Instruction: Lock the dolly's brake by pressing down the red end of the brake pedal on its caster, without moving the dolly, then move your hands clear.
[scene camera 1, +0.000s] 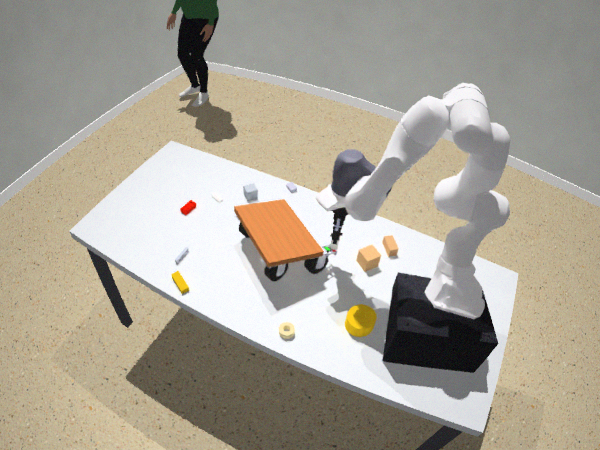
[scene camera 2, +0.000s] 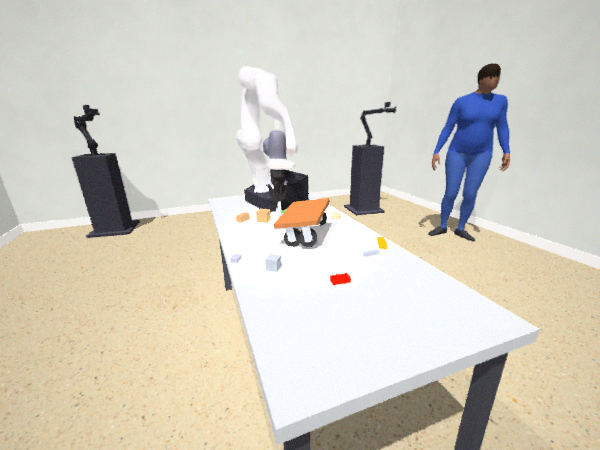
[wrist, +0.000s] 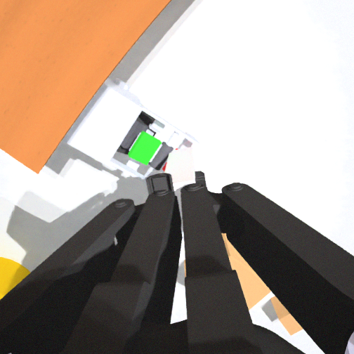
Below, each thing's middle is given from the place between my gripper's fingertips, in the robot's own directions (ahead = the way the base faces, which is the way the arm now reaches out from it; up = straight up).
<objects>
The brake caster (wrist: 100, 128) is 60 mm to the left of my hand, 20 mm below it and 20 mm ahead of it. From my hand the other things lie so: orange block (wrist: 254, 289) 110 mm behind, 70 mm to the right, 40 mm below; yellow cylinder (scene camera 1: 361, 319) 220 mm behind, 180 mm to the left, 50 mm below; dolly (scene camera 1: 280, 237) 160 mm ahead, 90 mm to the left.
</objects>
